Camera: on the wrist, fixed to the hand. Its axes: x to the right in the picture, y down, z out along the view.
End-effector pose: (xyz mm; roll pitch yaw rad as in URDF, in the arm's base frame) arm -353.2 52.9 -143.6 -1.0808 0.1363 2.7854
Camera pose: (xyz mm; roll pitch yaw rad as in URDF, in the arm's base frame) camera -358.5 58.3 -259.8 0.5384 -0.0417 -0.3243
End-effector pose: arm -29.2 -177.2 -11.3 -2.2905 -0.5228 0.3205
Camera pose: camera 41.1 -267.6 -32.3 1.8086 0.5235 -2.7059
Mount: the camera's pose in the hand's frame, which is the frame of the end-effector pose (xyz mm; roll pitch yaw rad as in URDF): 22.6 99.2 -56.6 -0.5420 0.0726 3.0731
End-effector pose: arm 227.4 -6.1 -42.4 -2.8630 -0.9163 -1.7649
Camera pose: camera 120.0 22.9 -8.0 2.4258 0.8608 1.5084
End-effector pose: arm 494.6 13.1 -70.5 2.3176 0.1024 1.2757
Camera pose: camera 529.2 38.0 37.9 -2.8560 -0.2019 -1.8729
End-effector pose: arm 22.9 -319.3 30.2 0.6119 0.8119 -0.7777
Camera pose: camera 119.3 -254.6 21.1 -1.0520 -0.7868 2.2253
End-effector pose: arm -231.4 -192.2 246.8 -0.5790 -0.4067 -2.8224
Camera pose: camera -273.0 -260.8 162.4 0.0307 0.5049 0.2993
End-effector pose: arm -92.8 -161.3 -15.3 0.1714 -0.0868 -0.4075
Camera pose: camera -26.5 -73.0 -52.0 -0.7203 0.1464 2.6535
